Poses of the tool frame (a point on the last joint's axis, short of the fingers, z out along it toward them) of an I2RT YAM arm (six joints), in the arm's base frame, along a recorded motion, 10 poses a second.
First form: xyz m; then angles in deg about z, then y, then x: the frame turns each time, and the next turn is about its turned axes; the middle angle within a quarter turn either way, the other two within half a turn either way.
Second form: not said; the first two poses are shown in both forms.
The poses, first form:
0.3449 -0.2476 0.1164 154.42 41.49 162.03
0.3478 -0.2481 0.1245 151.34 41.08 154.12
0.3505 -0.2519 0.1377 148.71 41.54 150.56
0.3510 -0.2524 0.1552 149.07 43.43 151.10
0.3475 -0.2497 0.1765 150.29 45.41 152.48
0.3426 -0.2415 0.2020 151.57 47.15 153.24
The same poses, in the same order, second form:
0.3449 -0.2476 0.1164 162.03 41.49 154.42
0.3478 -0.2481 0.1245 154.12 41.08 151.34
0.3505 -0.2519 0.1377 150.56 41.54 148.71
0.3510 -0.2524 0.1552 151.10 43.43 149.07
0.3475 -0.2497 0.1765 152.48 45.41 150.29
0.3426 -0.2415 0.2020 153.24 47.15 151.57

